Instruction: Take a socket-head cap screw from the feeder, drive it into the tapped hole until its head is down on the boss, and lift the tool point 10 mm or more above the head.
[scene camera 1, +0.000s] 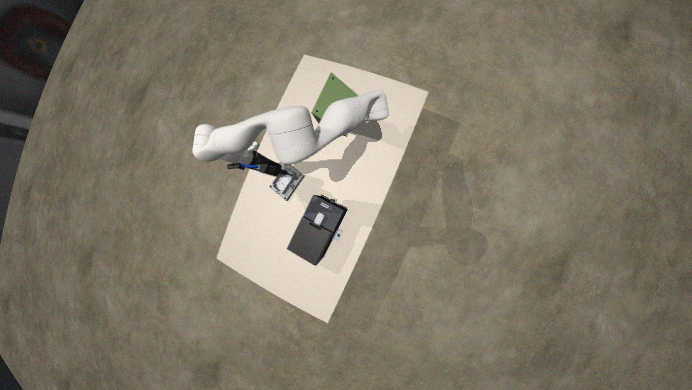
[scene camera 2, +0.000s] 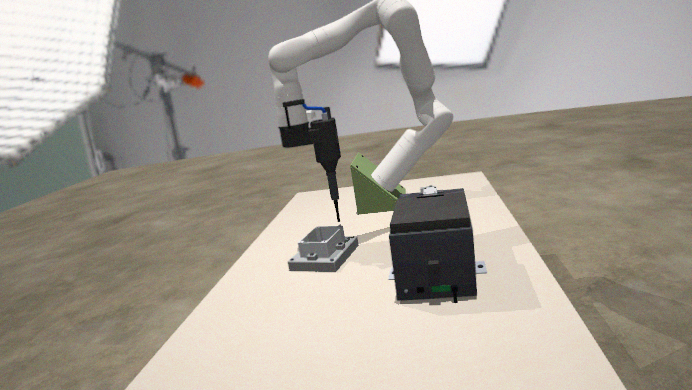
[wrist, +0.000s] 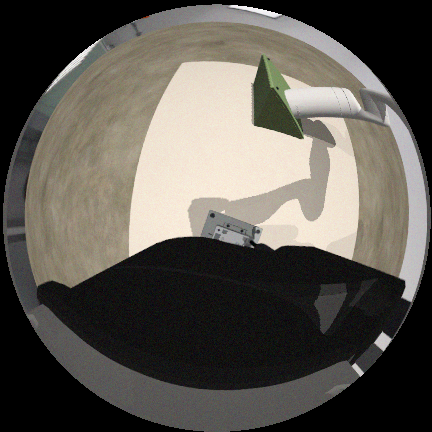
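Note:
The grey housing with a square-walled box on its flange lies on the pale table top. My screwdriver tip is above the housing's far right corner in scene camera 2, with a small gap below it. The bit looks bare, with no screw seen on it. A small dark spot shows just under the tip at the box's far corner; it is too small to tell whether it is a screw head. The black screw feeder stands beside the housing, its lid shut. The driver's body hides much of the housing in the wrist view.
A green wedge mount carries the arm's base at the far end of the pale table top. A metal tab sticks out at the feeder's side.

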